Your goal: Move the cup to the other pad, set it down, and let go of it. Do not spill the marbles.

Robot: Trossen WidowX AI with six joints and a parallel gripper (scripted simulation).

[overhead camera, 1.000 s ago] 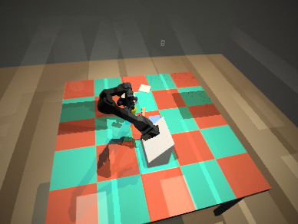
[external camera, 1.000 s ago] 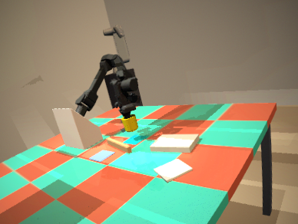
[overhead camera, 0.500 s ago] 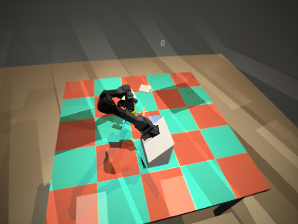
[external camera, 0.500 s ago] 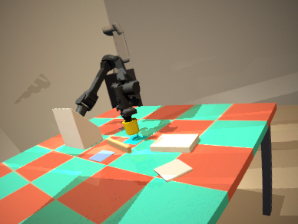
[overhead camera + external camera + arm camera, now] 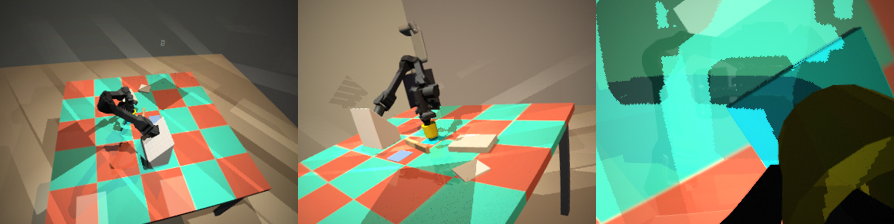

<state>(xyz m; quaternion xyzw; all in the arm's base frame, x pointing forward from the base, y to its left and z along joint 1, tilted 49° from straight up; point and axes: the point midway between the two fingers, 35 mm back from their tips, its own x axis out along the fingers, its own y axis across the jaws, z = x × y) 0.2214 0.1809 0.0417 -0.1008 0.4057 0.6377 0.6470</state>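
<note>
My gripper tip is 60 mm above the cyan pad, 30 mm short of it and 10 mm to the left of it. The rest, counted from my gripper tip: wooden bar: 110 mm to the right, 50 mm below, 10 mm ahead; grey-blue pad: 200 mm to the right, 60 mm below; yellow cup: 20 mm ahead, 10 mm to the right.
</note>
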